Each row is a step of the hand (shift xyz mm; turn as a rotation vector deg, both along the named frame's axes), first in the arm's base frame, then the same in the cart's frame.
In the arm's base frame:
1: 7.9 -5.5 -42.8 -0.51 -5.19 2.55
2: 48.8 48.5 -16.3 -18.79 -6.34 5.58
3: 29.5 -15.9 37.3 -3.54 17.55 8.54
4: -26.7 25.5 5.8 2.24 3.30 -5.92
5: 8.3 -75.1 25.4 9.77 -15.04 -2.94
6: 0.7 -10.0 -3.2 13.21 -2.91 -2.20
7: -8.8 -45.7 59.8 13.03 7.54 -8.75
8: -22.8 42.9 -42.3 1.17 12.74 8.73
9: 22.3 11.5 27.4 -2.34 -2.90 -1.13
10: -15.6 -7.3 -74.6 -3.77 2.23 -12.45
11: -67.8 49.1 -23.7 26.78 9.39 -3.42
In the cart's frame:
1: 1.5 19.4 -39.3 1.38 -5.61 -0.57
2: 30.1 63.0 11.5 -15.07 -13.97 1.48
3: 38.8 -21.8 23.2 -6.65 8.72 16.53
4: -31.2 9.0 18.5 0.18 6.33 -3.30
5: 32.8 -70.4 -18.1 12.84 -7.46 -10.48
6: 2.8 -6.2 -8.0 12.91 3.04 -3.46
7: 14.6 -69.4 26.7 8.74 14.65 -3.51
8: -40.7 48.2 -13.2 -0.85 6.28 14.13
9: 22.7 2.8 29.2 -1.62 -2.53 -2.48
10: -25.8 26.2 -67.2 -6.35 6.77 -9.38
11: -81.7 29.3 6.1 22.17 17.94 1.93

